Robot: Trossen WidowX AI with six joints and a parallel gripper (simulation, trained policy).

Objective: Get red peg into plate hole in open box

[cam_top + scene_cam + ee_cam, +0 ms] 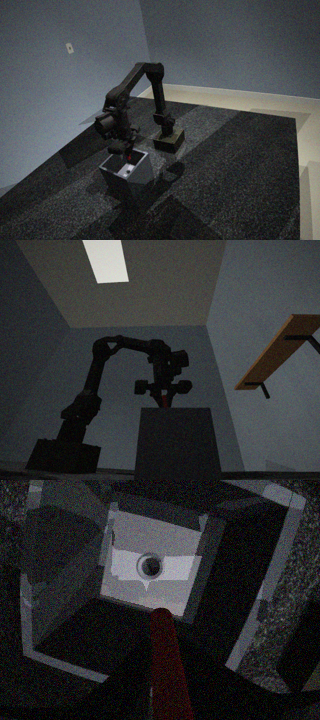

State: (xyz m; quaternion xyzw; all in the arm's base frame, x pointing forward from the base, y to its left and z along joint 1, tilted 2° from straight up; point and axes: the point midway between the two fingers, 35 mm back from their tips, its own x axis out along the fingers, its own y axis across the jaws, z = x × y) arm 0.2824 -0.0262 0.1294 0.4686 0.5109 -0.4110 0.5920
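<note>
Right now the pale plate is 2 cm ahead of my gripper tip, 2 cm to the right of it and 11 cm below it. Round my gripper tip: red peg 2 cm above.
</note>
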